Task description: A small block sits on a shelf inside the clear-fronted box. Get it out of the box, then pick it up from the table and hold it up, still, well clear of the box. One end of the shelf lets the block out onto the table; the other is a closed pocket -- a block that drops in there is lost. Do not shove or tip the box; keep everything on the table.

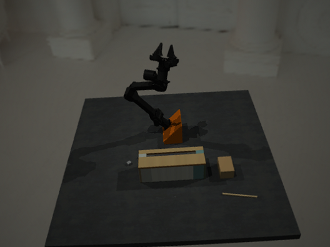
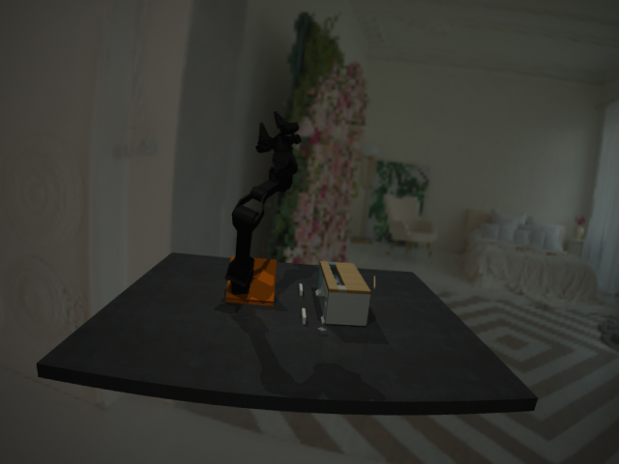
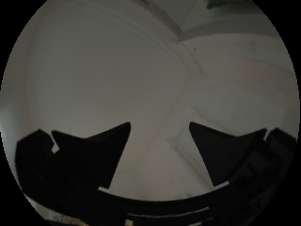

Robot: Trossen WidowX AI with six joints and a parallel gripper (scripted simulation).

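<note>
The small bluish block lies 29 cm ahead of my gripper tip, 5 cm to the right of it and 60 cm below it. The rest, counted from my gripper tip: thin stick: 58 cm ahead, 28 cm to the left, 68 cm below; small grey block: 20 cm ahead, 30 cm to the right, 67 cm below; small tan box: 38 cm ahead, 26 cm to the left, 65 cm below.
</note>
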